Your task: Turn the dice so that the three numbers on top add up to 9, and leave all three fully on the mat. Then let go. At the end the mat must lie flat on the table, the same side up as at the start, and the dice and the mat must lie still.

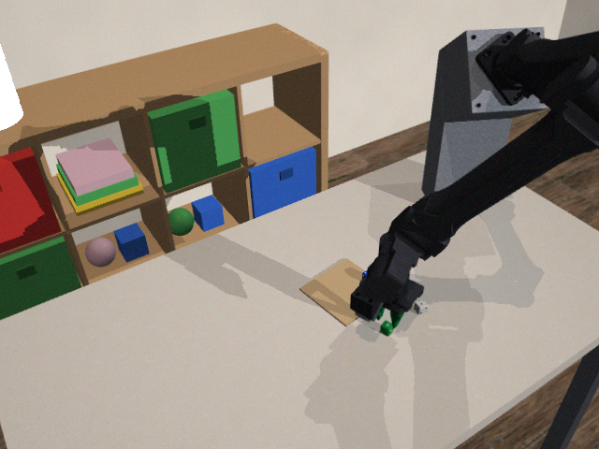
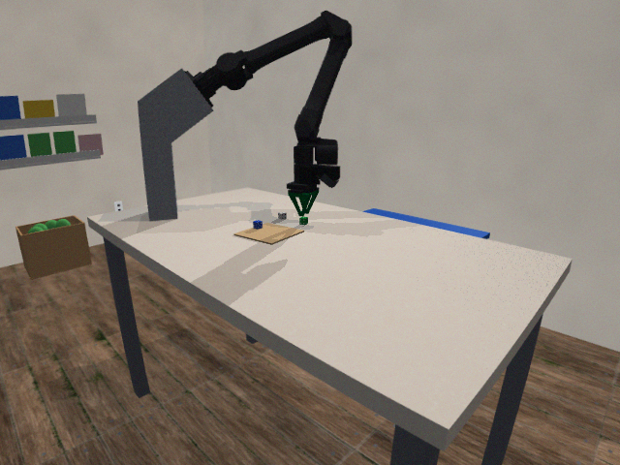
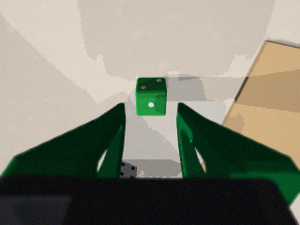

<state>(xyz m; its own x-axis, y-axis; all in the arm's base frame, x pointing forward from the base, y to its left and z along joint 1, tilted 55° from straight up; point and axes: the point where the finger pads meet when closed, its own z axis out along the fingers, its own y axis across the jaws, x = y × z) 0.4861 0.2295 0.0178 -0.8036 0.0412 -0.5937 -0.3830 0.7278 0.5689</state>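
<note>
My gripper is now 30 mm above the green die. Also, from my hand: tan mat 10 mm ahead, 130 mm to the right, 30 mm below; blue die 40 mm behind, 140 mm to the right, 20 mm below; white die 90 mm behind, 10 mm to the right, 30 mm below.
</note>
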